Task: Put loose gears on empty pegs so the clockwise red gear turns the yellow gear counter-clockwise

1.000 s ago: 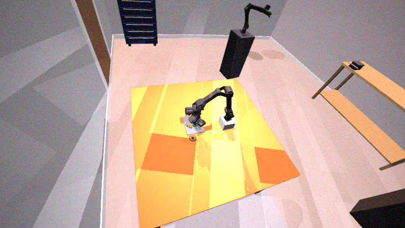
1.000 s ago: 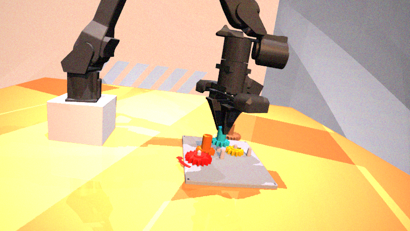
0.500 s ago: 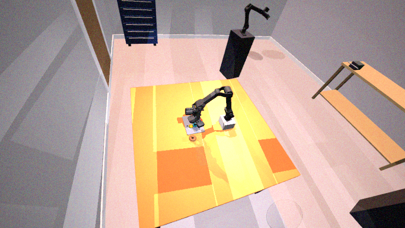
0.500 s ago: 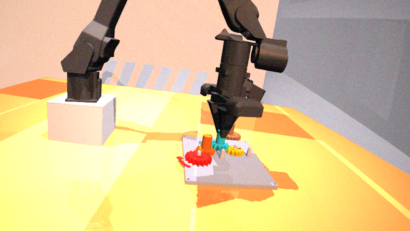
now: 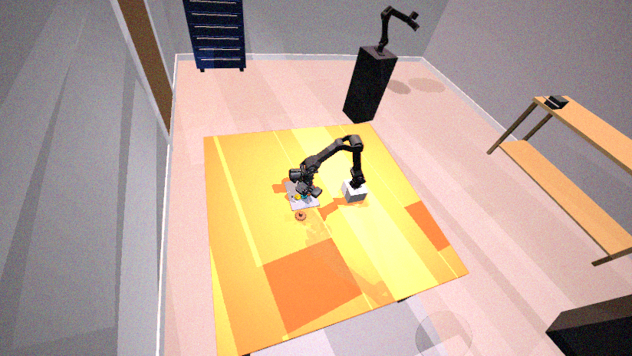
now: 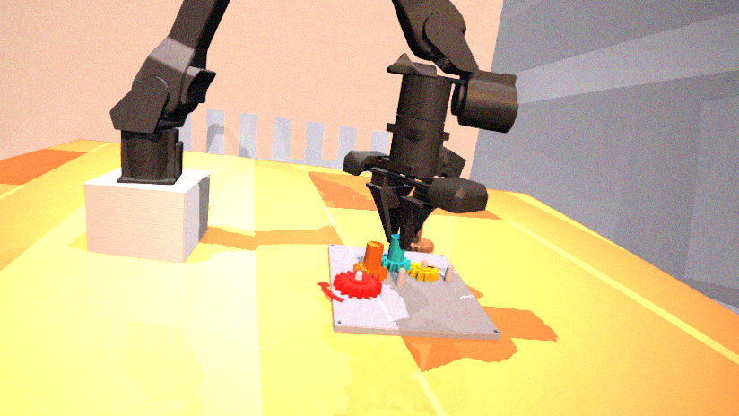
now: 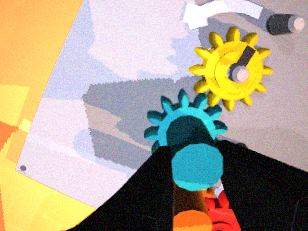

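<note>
The teal gear lies 1 cm below my gripper tip. From my gripper tip the other things lie so: orange gear: 3 cm behind, 2 cm below, 1 cm to the right; yellow gear: 4 cm ahead, 3 cm below, 1 cm to the right; red gear: 6 cm behind, 5 cm to the right, 3 cm below.
</note>
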